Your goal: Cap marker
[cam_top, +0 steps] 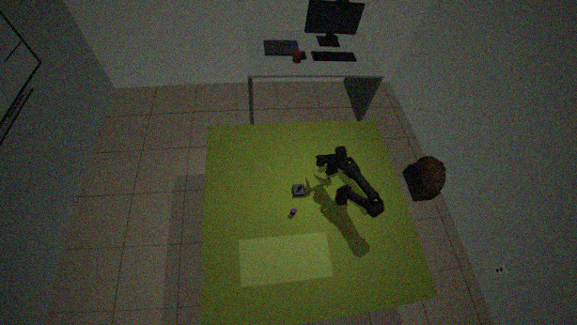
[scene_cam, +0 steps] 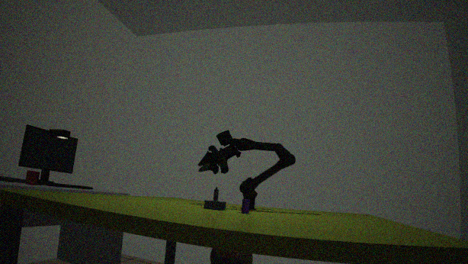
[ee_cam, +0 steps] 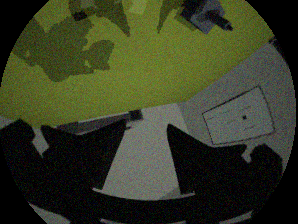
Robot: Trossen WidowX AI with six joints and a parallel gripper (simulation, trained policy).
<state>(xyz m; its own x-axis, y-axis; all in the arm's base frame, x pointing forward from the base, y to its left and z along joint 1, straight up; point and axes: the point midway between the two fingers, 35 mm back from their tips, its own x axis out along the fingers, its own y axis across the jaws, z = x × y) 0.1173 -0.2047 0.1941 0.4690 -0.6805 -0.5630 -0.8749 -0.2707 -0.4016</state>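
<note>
The purple cap is 28 cm to the left of my gripper tip, 19 cm ahead of it and 15 cm below it. Also, from my gripper tip: dark holder block: 16 cm below, 14 cm to the left, 13 cm ahead; then marker: 14 cm to the left, 13 cm ahead, 11 cm below.
</note>
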